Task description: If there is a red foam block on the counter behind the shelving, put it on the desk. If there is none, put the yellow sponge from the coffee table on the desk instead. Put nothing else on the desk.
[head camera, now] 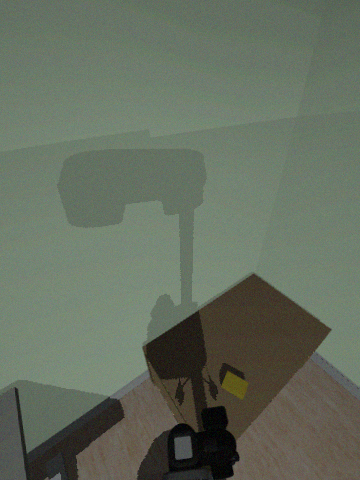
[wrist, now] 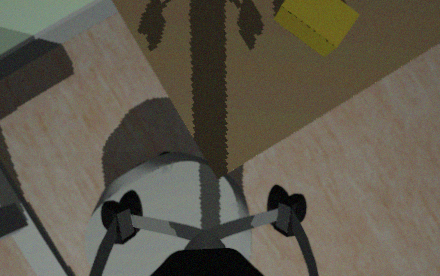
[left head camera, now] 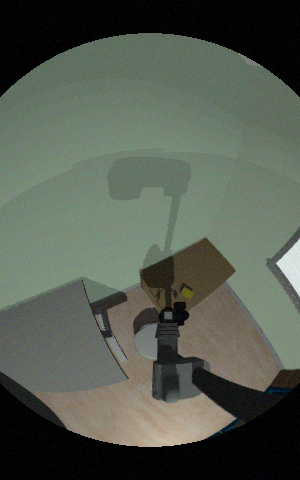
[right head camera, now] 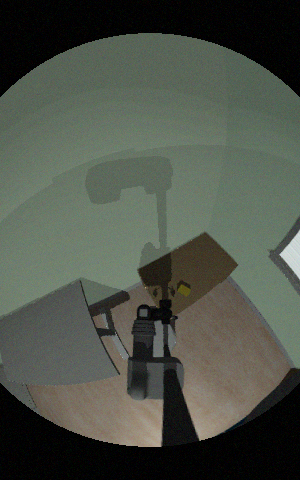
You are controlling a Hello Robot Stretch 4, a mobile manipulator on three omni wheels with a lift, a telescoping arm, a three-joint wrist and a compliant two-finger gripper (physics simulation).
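Places are measured from the robot's base along level axes (x right, y ahead, z up), in metres.
Pixels of known places: gripper, fingertip midpoint: [wrist: 205,204]; robot's base at its link origin: [wrist: 177,220] [left head camera: 153,339] [right head camera: 155,337].
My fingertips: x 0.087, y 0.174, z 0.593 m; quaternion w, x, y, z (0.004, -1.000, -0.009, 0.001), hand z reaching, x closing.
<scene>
For each thing: its middle in the pictures, then the offset to it from my fingertips. "spot": a spot on its surface instead. Level surfaces: height alone.
- yellow sponge at the middle of its body: [wrist: 315,17] [head camera: 234,385] [right head camera: 183,290] [left head camera: 186,292] dx +0.169, dy +0.247, dz -0.148 m
- brown coffee table at its surface level: dz -0.170 m
- grey desk at its surface level: dz +0.100 m
- window at a spot on its surface: [right head camera: 292,255] spot: dx +1.035, dy +0.203, dz +0.328 m
The yellow sponge [head camera: 235,385] [left head camera: 187,292] [right head camera: 184,289] [wrist: 320,22] lies on the brown coffee table [head camera: 280,325] [left head camera: 210,265] [right head camera: 210,260] [wrist: 280,100]. My gripper [wrist: 205,204] is open, with nothing between its fingertips. In the wrist view it shows over my round base, with the sponge beyond it at the upper right, apart from the fingers. In the head views the dark wrist stands by the table's near corner; the fingers are not clear there. The grey desk [head camera: 7,430] [left head camera: 55,340] [right head camera: 55,335] is at the left. A red foam block and the counter do not show.
My pale round base [left head camera: 146,341] [wrist: 150,200] stands near the table's near corner. Desk legs [left head camera: 117,348] [right head camera: 119,342] are to its left. The green wall rises behind the table. A window [left head camera: 292,267] [right head camera: 292,255] is at the right. Part of the blue shelving [left head camera: 285,389] shows at lower right.
</scene>
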